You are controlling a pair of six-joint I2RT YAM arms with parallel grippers.
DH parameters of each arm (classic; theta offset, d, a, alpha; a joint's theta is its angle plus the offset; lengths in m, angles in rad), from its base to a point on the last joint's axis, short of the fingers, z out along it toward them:
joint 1: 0 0.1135 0.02 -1.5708
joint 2: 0 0 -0.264 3.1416
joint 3: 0.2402 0 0.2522 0
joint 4: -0.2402 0 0.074 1.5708
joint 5: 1.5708 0 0 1.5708
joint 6: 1.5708 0.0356 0 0
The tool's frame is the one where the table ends.
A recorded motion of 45 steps. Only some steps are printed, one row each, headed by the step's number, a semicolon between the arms.
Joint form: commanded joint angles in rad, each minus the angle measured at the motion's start. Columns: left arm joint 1, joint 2, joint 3, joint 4, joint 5, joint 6; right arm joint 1, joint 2, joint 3, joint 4, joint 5, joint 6.
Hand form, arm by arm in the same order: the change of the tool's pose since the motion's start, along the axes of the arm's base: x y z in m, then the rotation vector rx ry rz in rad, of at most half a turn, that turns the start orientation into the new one. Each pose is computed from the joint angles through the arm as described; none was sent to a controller.
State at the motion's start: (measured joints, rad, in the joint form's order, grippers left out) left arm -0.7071 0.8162 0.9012 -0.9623 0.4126 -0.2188; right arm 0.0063 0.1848 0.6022 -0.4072 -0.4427 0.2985
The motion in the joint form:
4: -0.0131 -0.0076 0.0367 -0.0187 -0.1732 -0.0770; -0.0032 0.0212 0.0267 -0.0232 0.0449 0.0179
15: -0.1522 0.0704 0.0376 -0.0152 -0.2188 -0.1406; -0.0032 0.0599 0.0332 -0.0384 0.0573 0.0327
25: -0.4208 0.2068 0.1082 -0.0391 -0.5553 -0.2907; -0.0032 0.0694 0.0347 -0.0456 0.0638 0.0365
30: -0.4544 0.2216 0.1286 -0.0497 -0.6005 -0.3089; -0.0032 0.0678 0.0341 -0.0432 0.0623 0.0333
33: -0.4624 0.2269 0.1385 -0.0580 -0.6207 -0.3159; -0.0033 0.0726 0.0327 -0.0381 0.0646 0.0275
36: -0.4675 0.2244 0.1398 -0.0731 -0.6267 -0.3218; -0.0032 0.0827 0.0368 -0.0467 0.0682 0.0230
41: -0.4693 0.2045 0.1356 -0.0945 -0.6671 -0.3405; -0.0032 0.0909 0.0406 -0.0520 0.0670 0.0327
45: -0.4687 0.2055 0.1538 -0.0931 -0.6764 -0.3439; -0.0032 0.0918 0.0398 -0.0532 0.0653 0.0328
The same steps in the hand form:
4: 0.0010 0.0043 0.0094 0.0632 -0.0558 0.1548; 0.0009 -0.0017 0.0047 0.0163 0.0251 -0.0481
15: -0.0026 -0.0199 -0.0007 0.1254 0.0016 0.0891; 0.0081 -0.0021 0.0031 0.0283 0.0784 -0.0612
25: -0.0177 -0.0599 -0.0017 0.3018 -0.1135 0.1427; 0.0099 -0.0023 0.0023 0.0311 0.0950 -0.0680
30: -0.0209 -0.0642 0.0016 0.3141 -0.1390 0.1512; 0.0097 -0.0022 0.0024 0.0283 0.0903 -0.0664
33: -0.0214 -0.0651 0.0034 0.3214 -0.1498 0.1609; 0.0109 -0.0023 0.0023 0.0229 0.0891 -0.0686
36: -0.0228 -0.0637 0.0034 0.3319 -0.1483 0.1628; 0.0124 -0.0024 0.0020 0.0182 0.1018 -0.0721
41: -0.0242 -0.0576 0.0045 0.3438 -0.1665 0.1999; 0.0135 -0.0024 0.0022 0.0267 0.1154 -0.0714
45: -0.0235 -0.0581 0.0099 0.3278 -0.1765 0.2115; 0.0138 -0.0023 0.0018 0.0268 0.1184 -0.0697

